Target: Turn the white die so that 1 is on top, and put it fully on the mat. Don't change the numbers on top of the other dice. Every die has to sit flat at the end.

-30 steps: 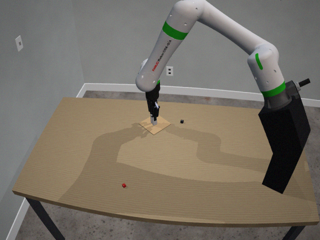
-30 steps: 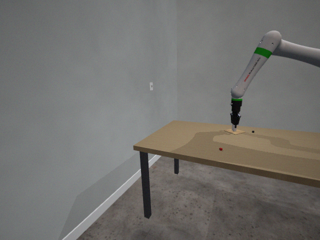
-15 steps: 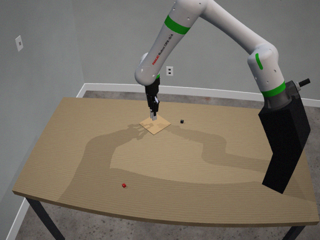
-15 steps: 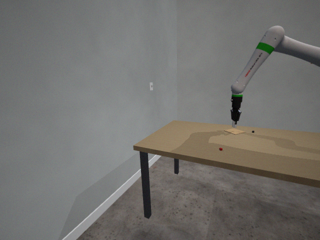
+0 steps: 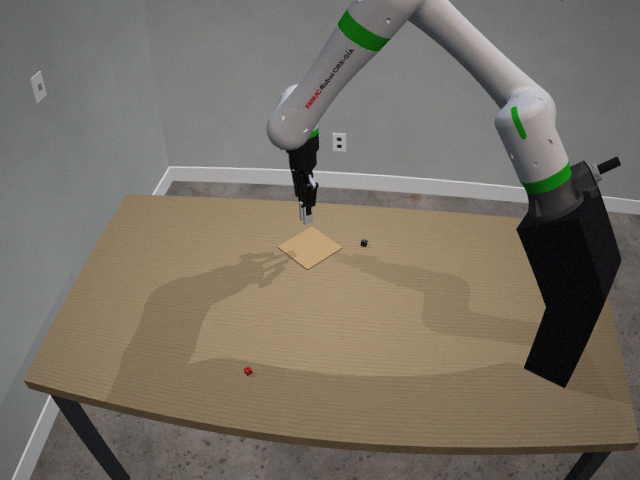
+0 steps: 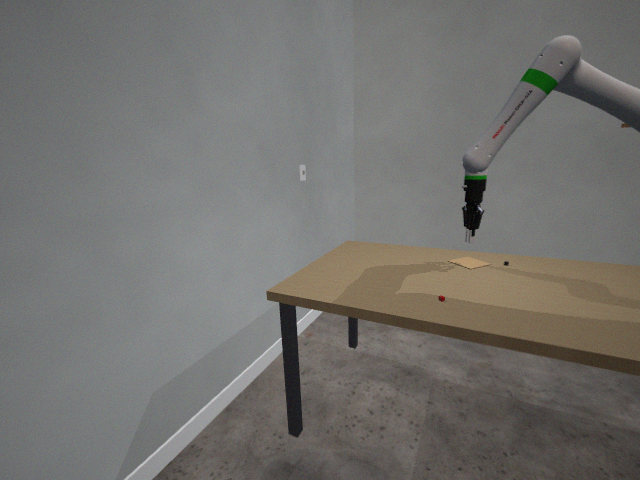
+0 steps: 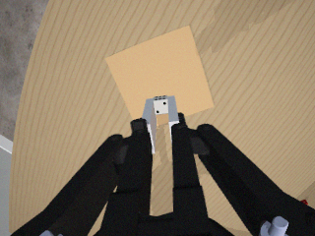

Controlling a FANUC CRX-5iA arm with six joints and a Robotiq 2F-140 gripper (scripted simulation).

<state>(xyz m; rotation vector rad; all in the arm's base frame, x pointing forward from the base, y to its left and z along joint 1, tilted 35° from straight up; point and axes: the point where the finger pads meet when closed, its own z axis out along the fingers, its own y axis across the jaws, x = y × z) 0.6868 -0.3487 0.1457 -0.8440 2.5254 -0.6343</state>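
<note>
The tan mat is 14 cm below my hand. Also, from my hand: black die 17 cm behind, 13 cm below, 2 cm to the right; then white die 3 cm below, 1 cm behind; then red die 48 cm to the left, 13 cm below, 12 cm ahead.
</note>
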